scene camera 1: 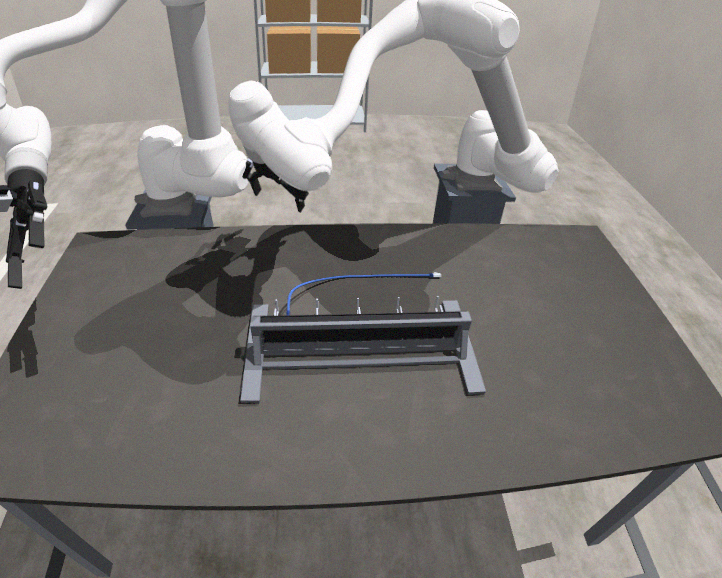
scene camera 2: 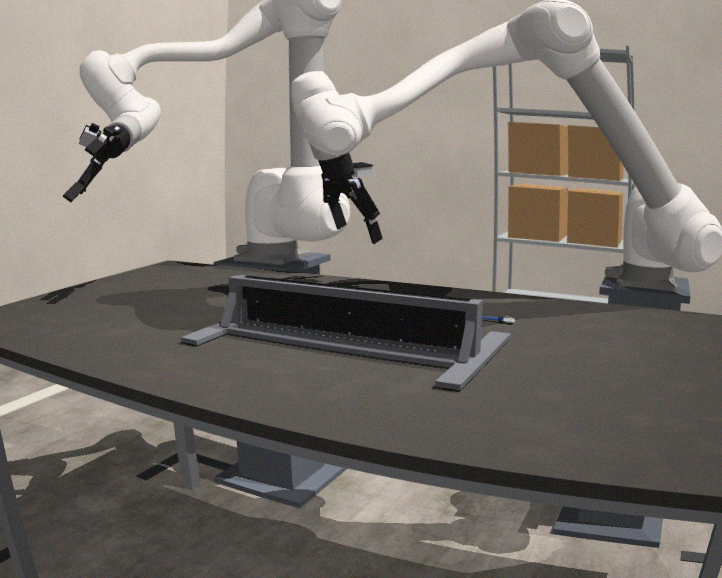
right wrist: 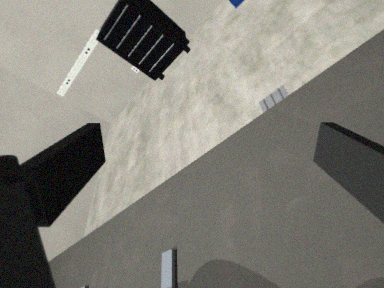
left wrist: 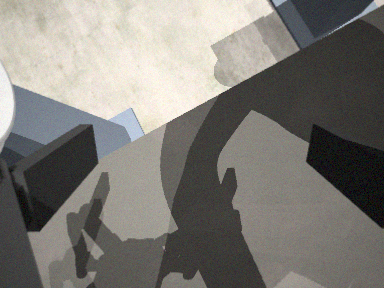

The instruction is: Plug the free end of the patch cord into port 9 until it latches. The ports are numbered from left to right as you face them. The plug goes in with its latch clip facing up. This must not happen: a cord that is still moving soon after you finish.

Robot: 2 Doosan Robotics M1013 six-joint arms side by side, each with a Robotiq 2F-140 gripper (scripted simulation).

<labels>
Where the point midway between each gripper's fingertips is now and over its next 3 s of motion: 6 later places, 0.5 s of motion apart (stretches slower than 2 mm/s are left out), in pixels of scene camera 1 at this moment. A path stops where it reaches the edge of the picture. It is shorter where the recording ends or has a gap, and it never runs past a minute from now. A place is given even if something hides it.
My left gripper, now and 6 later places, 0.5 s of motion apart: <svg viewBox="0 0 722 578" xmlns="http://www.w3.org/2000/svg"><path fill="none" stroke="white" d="M279 200L297 199L341 197L389 195L432 194L443 198L442 203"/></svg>
My right gripper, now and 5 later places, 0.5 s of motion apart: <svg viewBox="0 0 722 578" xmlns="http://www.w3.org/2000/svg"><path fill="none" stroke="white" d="M25 267L11 271L21 256L46 223L70 192L76 183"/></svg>
</labels>
